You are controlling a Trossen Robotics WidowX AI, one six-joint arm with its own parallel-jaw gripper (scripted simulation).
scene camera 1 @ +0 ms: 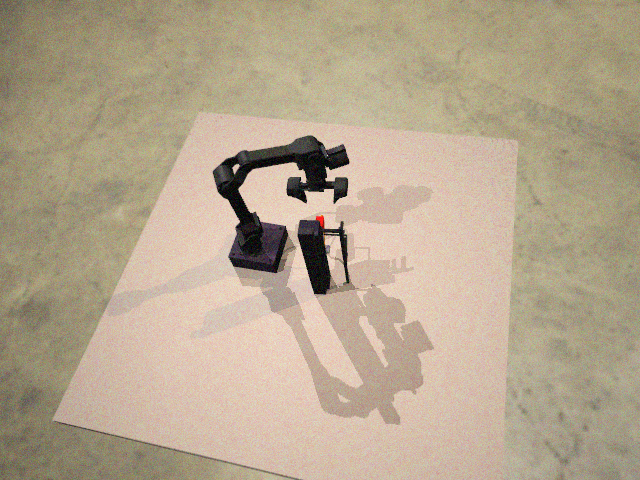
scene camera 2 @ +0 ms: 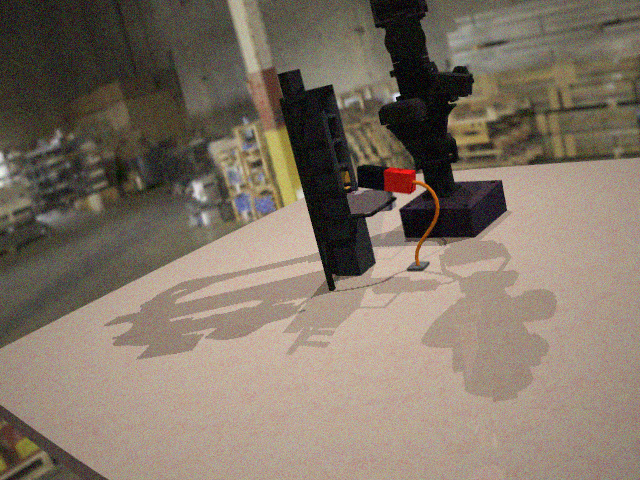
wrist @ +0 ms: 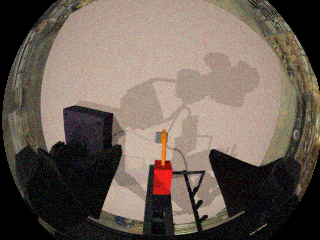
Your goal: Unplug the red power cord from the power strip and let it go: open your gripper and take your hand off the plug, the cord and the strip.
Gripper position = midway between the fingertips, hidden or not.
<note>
My gripper [scene camera 2: 432, 156] is open, holding nothing. Further things: a red plug [wrist: 163, 173].
My gripper is seen too in scene camera 1 [scene camera 1: 320, 202] and in the wrist view [wrist: 167, 153].
</note>
